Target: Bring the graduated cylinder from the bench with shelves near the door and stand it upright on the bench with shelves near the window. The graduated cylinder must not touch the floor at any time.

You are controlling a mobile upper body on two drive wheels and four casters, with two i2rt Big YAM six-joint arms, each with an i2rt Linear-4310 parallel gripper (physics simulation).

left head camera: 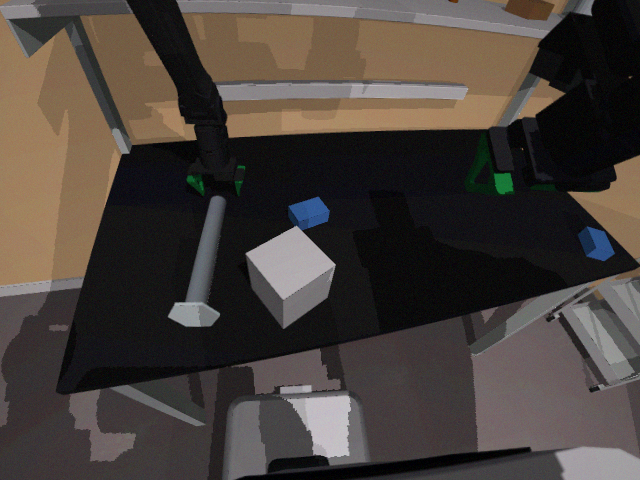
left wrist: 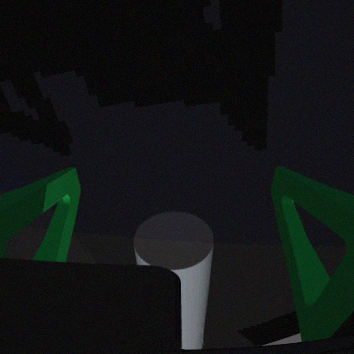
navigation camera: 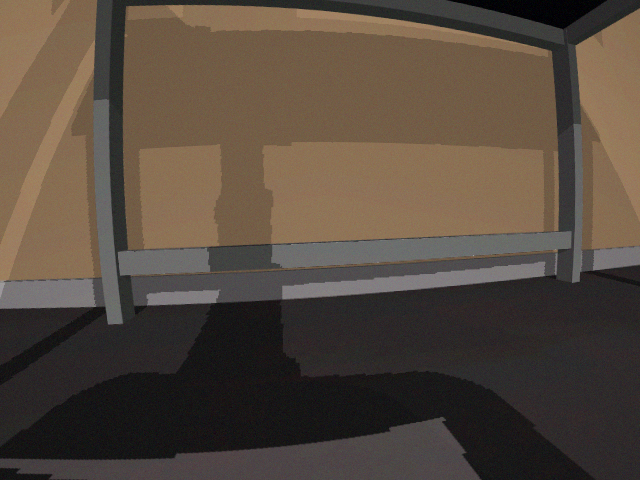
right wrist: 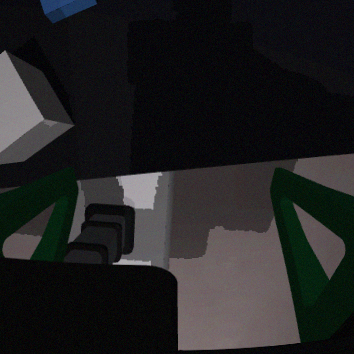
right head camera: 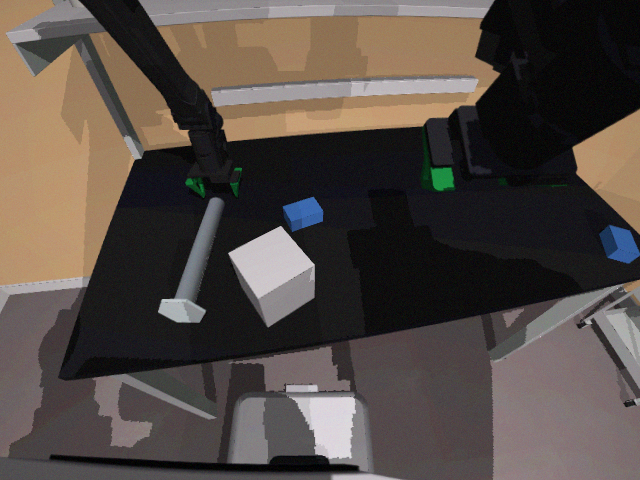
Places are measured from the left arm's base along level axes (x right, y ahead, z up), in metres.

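Pixels of known places: left gripper, fingertip midpoint: (left head camera: 221, 194) (left wrist: 175, 177) (right head camera: 220, 196); right gripper, fingertip midpoint: (left head camera: 499, 185) (right wrist: 173, 178) (right head camera: 461, 181).
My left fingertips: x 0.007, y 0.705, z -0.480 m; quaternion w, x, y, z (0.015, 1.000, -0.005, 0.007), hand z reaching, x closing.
Observation:
Behind a point stands the place of what it marks.
The grey graduated cylinder (left head camera: 205, 248) {x 0.008, y 0.489, z -0.442 m} (right head camera: 199, 253) {x 0.015, y 0.475, z -0.442 m} (left wrist: 194, 305) {x 0.017, y 0.631, z -0.454 m} lies on its side on the black bench top (left head camera: 144, 258) {x -0.148, y 0.501, z -0.496 m} (right head camera: 129, 248) {x -0.202, y 0.528, z -0.496 m}. Its hexagonal base points to the front edge, its round end to the back. My left gripper (left head camera: 220, 192) {x 0.007, y 0.705, z -0.480 m} (right head camera: 220, 194) {x 0.007, y 0.705, z -0.480 m} (left wrist: 175, 177) {x 0.007, y 0.705, z -0.480 m} is open and empty at the round end. In the left wrist view that end shows between the spread fingers, touching neither. Part of the tube is hidden there by a dark block. My right gripper (left head camera: 524, 187) (right head camera: 473, 181) {x 0.449, y 0.352, z -0.129 m} (right wrist: 173, 178) {x 0.449, y 0.352, z -0.129 m} is open, over the right part of the bench. Which bench this is, I cannot tell.
A white box (left head camera: 289, 273) {x 0.190, y 0.376, z -0.366 m} (right head camera: 271, 273) {x 0.197, y 0.375, z -0.366 m} (right wrist: 20, 105) {x 0.240, y 0.411, z -0.366 m} stands right of the cylinder. One blue block (left head camera: 308, 212) {x 0.243, y 0.616, z -0.456 m} (right head camera: 303, 213) {x 0.247, y 0.613, z -0.456 m} lies behind it, another blue block (left head camera: 597, 243) {x 1.093, y 0.514, z -0.456 m} (right head camera: 620, 244) {x 1.092, y 0.512, z -0.456 m} at the right edge. A shelf (left head camera: 258, 10) {x 0.130, y 0.731, z -0.052 m} runs above the back. A grey rounded object (left head camera: 330, 428) {x 0.347, y 0.188, z -1.150 m} stands in front.

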